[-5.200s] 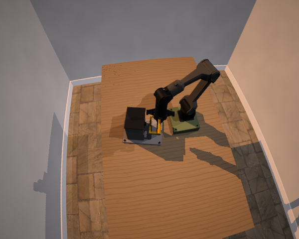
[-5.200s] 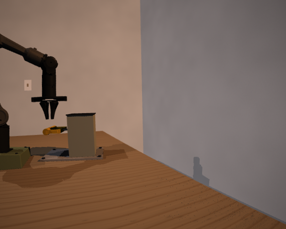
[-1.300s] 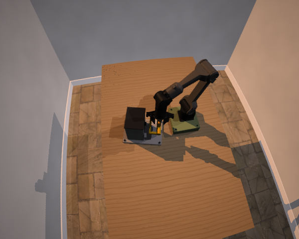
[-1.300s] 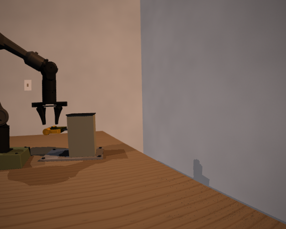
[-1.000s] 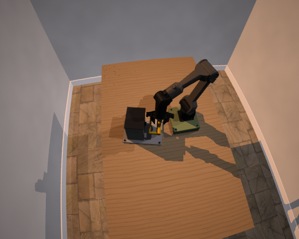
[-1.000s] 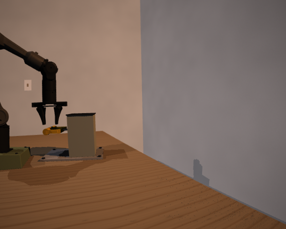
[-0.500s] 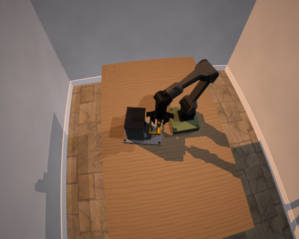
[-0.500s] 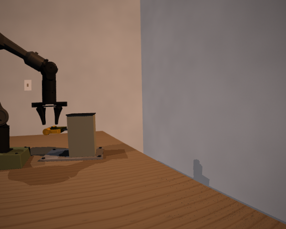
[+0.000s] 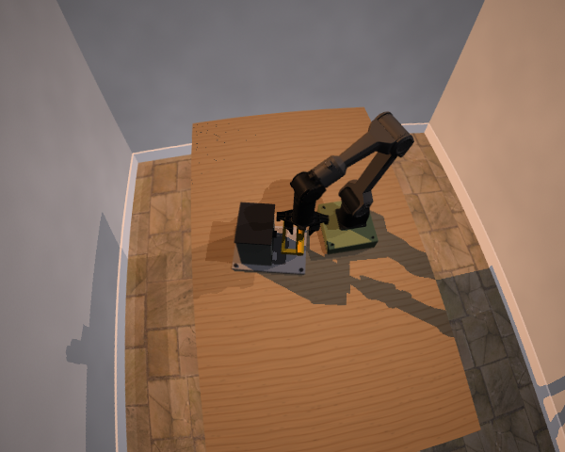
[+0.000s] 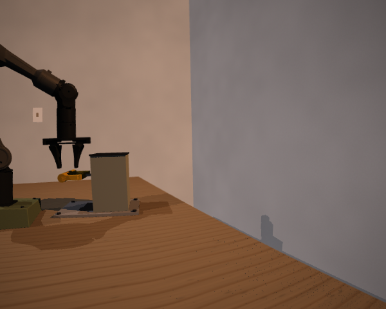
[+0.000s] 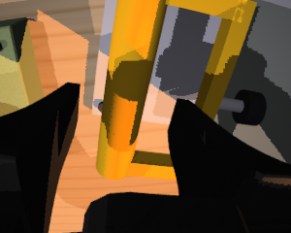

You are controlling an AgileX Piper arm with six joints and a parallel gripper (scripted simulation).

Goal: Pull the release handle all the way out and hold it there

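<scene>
Right now my hand is 9 cm short of the grey baseplate, 2 cm to the left of it and 13 cm above it.
</scene>
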